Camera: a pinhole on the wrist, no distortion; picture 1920 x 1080 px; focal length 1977.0 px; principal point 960.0 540.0 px. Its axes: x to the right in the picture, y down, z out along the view. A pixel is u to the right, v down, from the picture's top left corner.
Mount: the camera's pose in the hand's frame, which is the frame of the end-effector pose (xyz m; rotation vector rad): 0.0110 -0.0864 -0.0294 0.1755 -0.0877 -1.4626
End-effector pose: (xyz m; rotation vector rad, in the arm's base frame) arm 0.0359 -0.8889 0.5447 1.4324 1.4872 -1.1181
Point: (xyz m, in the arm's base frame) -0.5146 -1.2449 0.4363
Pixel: outside the picture
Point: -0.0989 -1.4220 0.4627
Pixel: 940.2 547.8
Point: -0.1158 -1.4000 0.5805
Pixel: 1004.7 130.2
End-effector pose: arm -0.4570 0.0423 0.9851 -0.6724 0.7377 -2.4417
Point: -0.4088 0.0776 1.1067
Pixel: 795.2 442.0
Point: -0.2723 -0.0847 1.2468
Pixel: 444.6 953.3
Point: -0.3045 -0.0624 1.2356
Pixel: 522.7 995.6
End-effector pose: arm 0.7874 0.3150 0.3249 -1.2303 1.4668 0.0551
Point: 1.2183 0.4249 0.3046
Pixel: 1598.5 939.5
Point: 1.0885 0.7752 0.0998
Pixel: 128.4 731.6
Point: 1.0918 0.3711 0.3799
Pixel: 1800.2 614.2
